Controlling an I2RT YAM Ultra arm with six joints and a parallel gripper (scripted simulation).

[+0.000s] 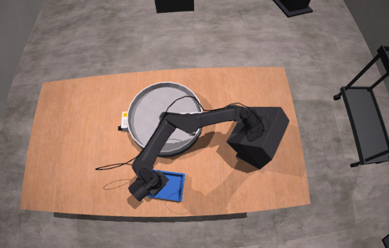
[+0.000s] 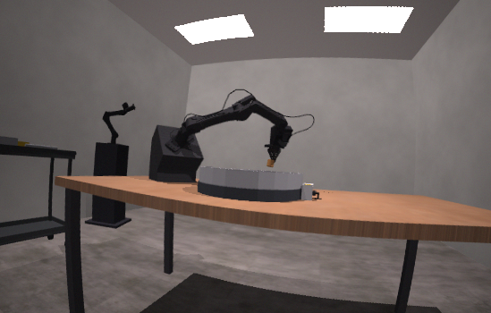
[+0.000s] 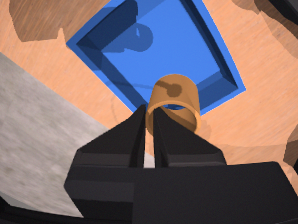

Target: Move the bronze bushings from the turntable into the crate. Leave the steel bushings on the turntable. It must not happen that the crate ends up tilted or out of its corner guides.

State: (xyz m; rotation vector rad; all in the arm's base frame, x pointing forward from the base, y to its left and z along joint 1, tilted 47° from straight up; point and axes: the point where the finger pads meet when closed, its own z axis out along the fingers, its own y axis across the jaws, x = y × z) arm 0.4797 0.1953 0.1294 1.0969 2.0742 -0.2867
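The blue crate lies 2 cm behind my hand, 1 cm to the right of it and 13 cm below it. From my hand the other things lie so: round grey turntable 15 cm behind, 36 cm to the right, 10 cm below.
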